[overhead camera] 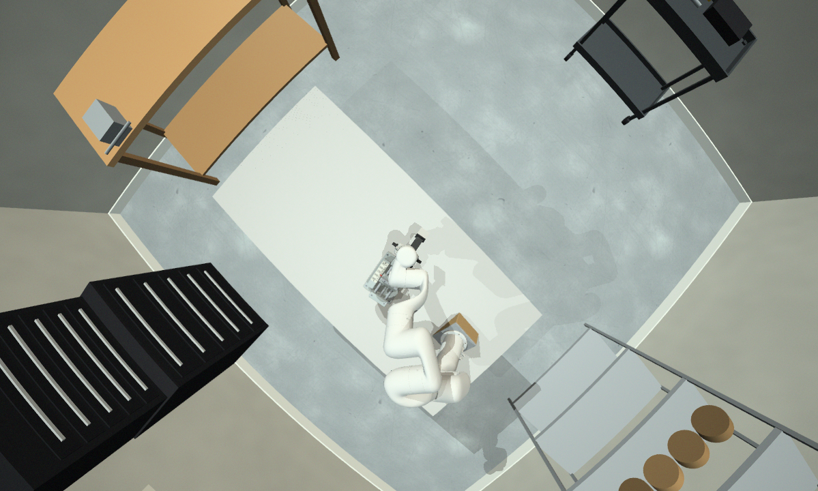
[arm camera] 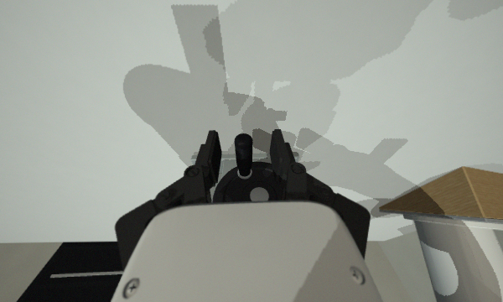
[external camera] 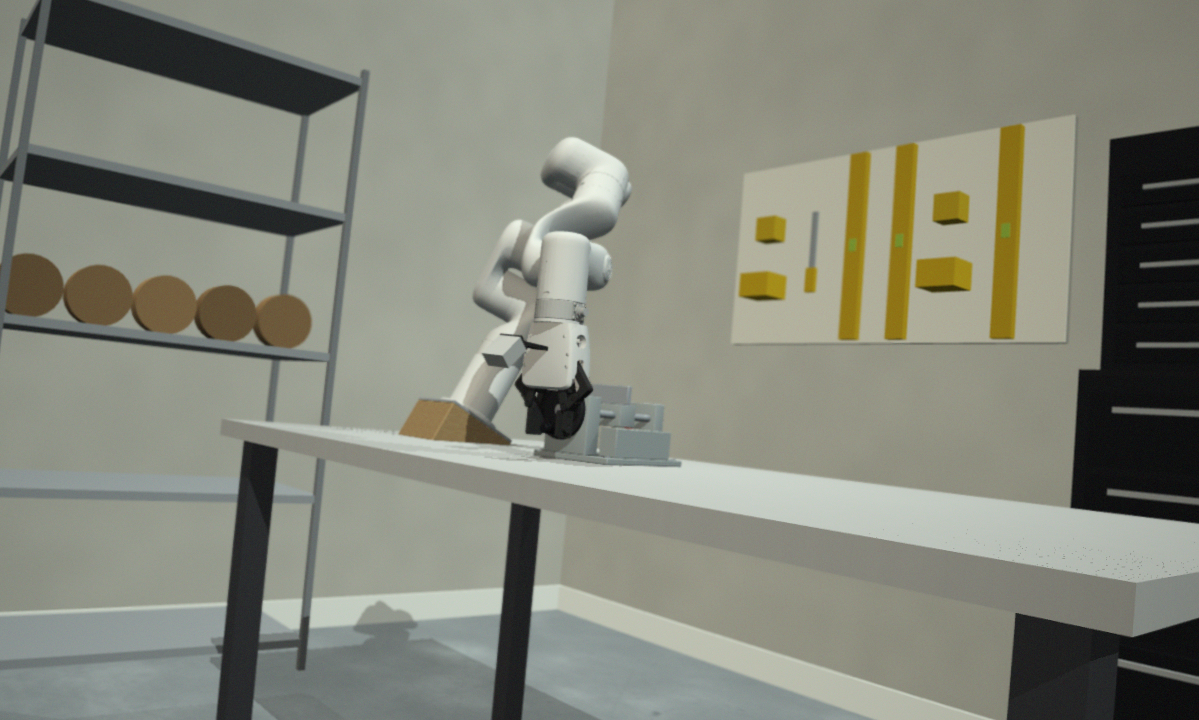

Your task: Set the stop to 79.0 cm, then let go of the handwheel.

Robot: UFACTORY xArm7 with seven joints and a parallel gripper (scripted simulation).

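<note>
The black handwheel lies 2 cm to the left of my hand and 1 cm behind it.
</note>
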